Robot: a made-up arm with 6 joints.
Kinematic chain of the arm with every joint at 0, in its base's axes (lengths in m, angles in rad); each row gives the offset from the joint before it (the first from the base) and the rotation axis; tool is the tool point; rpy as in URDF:
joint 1: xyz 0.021 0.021 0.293 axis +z
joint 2: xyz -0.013 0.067 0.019 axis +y
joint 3: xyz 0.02 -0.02 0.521 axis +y
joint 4: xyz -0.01 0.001 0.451 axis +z
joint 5: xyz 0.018 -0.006 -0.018 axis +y
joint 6: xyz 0 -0.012 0.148 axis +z
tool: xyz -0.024 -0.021 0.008 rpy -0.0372 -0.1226 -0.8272
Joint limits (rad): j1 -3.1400..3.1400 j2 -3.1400..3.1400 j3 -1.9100..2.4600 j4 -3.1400..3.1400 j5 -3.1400..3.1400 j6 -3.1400..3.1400
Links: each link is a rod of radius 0.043 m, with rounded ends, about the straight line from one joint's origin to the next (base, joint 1, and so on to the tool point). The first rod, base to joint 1, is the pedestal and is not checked.
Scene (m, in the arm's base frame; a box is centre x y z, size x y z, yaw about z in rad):
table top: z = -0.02
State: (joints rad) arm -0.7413 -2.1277 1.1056 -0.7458 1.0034 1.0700
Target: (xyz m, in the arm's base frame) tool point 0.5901 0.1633 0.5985
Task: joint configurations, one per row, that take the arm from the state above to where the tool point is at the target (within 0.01 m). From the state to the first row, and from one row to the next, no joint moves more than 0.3 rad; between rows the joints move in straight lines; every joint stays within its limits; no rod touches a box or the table.
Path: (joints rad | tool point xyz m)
1: -1.0147 -2.1166 1.1619 -0.6667 1.0186 1.0771 | -0.4940 0.6865 0.4188
2: -1.2881 -2.1056 1.2182 -0.5875 1.0339 1.0842 | -0.2798 0.7727 0.4552
3: -1.5614 -2.0945 1.2746 -0.5084 1.0491 1.0913 | -0.0575 0.7926 0.4883
4: -1.8348 -2.0835 1.3309 -0.4292 1.0644 1.0985 | 0.1532 0.7488 0.5177
5: -2.1082 -2.0724 1.3872 -0.3501 1.0796 1.1056 | 0.3344 0.6496 0.5436
6: -2.3816 -2.0613 1.4435 -0.2709 1.0949 1.1127 | 0.4725 0.5080 0.5657
7: -2.6550 -2.0503 1.4998 -0.1918 1.1101 1.1198 | 0.5588 0.3402 0.5839
8: -2.9284 -2.0392 1.5562 -0.1126 1.1253 1.1269 | 0.5901 0.1633 0.5985

